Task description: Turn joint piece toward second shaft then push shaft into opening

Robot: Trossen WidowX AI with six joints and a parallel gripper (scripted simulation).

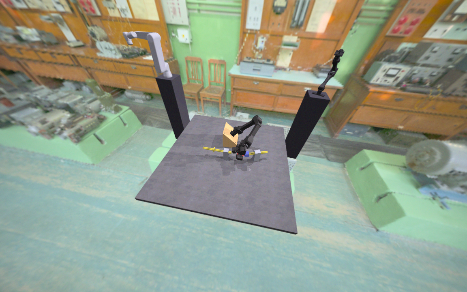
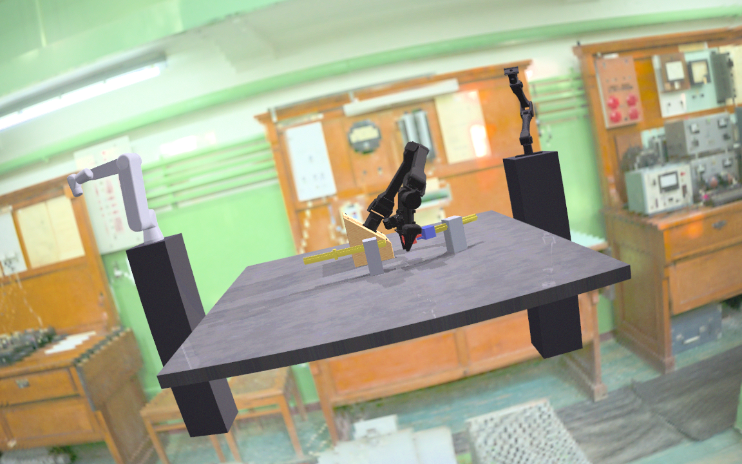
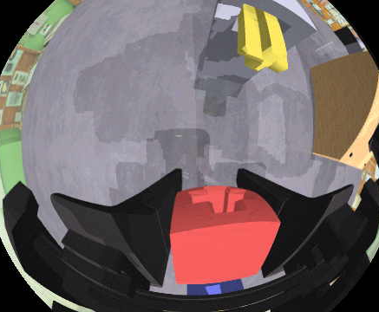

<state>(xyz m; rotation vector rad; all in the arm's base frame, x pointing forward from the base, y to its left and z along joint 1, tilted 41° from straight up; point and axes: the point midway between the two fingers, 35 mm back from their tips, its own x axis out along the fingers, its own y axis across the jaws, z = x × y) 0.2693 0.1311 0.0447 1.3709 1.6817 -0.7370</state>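
Now: the red square joint piece 4 cm above my gripper tip and 2 cm to the left of it.
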